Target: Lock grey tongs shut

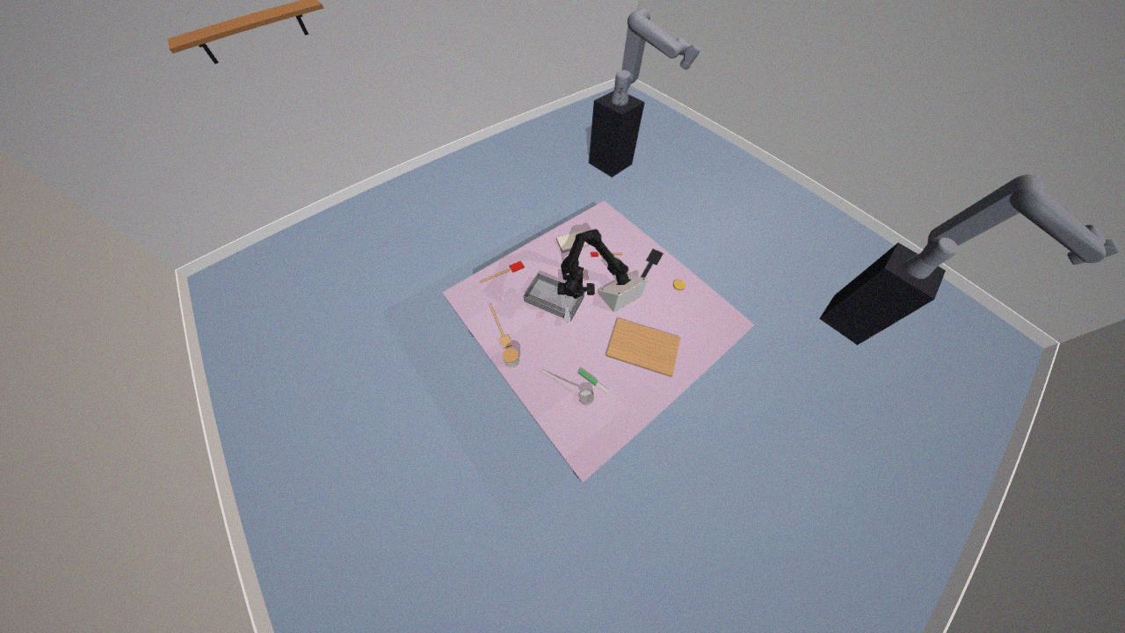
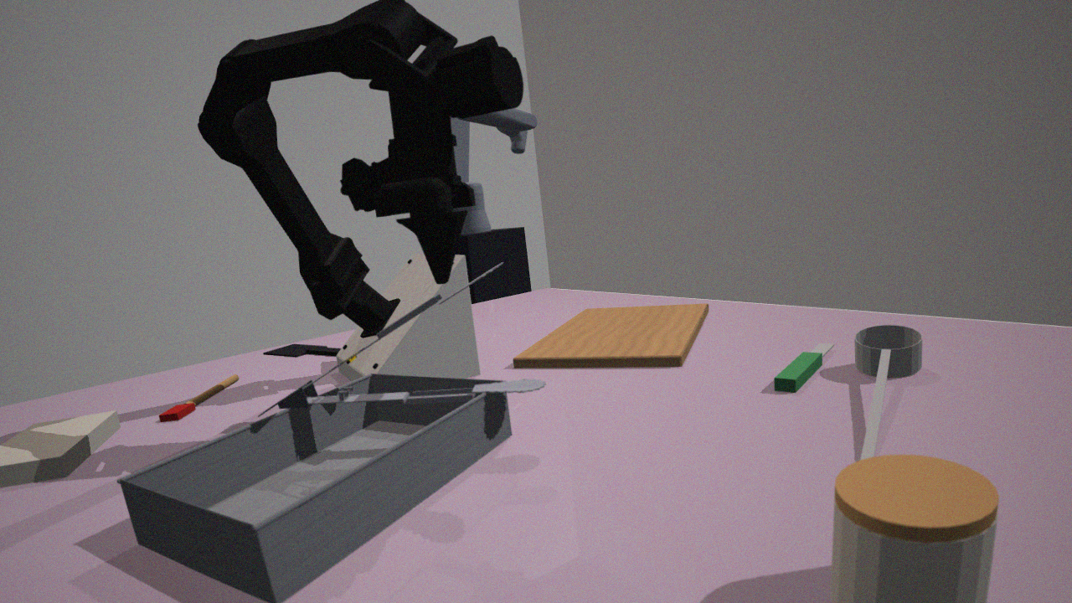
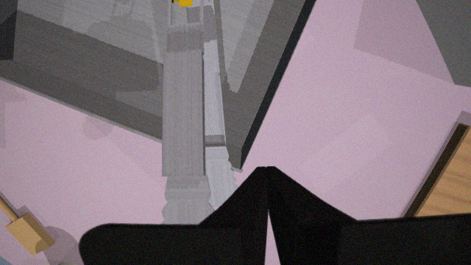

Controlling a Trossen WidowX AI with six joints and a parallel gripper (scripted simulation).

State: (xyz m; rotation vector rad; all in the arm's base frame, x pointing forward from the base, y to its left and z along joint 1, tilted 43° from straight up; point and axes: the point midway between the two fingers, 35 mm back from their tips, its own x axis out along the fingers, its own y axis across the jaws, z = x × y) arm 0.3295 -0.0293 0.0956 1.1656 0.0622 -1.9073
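The yellow mark is 90 mm to the right of my gripper tip, 60 mm below it and 40 mm behind it. The rest, counted from my gripper tip: wooden board 410 mm to the left, 150 mm below, 120 mm behind; then grey roasting tin 150 mm to the right, 130 mm below, 20 mm ahead; then beige block 380 mm to the right, 370 mm behind, 150 mm below.
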